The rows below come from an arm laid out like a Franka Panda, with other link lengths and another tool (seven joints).
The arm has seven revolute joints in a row. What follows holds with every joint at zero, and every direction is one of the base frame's. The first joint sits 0.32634 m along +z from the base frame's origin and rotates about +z. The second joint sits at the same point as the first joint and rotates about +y. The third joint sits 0.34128 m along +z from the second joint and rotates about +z. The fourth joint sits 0.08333 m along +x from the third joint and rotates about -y. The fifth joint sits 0.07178 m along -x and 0.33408 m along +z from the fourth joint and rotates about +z. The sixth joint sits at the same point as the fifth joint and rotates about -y. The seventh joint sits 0.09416 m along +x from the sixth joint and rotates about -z. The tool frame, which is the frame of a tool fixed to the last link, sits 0.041 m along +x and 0.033 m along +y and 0.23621 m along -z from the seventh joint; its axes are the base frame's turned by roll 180, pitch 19.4 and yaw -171.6 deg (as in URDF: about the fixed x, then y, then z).
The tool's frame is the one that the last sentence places.
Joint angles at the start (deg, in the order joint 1, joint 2, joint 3, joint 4, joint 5, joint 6, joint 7): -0.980 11.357 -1.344 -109.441 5.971 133.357 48.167
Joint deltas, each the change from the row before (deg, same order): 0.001 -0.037 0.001 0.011 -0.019 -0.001 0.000; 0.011 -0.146 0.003 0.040 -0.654 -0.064 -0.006; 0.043 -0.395 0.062 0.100 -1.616 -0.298 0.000; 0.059 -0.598 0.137 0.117 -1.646 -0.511 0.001; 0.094 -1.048 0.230 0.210 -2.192 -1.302 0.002; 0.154 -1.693 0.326 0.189 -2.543 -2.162 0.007; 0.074 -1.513 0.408 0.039 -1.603 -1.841 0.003; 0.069 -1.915 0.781 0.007 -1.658 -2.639 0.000
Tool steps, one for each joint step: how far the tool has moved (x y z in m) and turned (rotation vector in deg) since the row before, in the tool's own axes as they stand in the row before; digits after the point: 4 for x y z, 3 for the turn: -0.0003 0.0001 -0.0004 -0.028 -0.042 -0.010; -0.0012 -0.0001 -0.0015 0.099 -0.384 -0.544; -0.0022 0.0000 -0.0041 0.284 -0.854 -1.402; -0.0020 0.0005 -0.0062 0.246 -0.856 -1.486; -0.0018 -0.0002 -0.0104 0.523 -0.917 -2.062; -0.0015 -0.0016 -0.0159 0.791 -0.946 -2.442; 0.0000 -0.0015 -0.0138 0.547 -0.539 -1.639; 0.0032 -0.0013 -0.0175 0.724 -0.271 -1.999
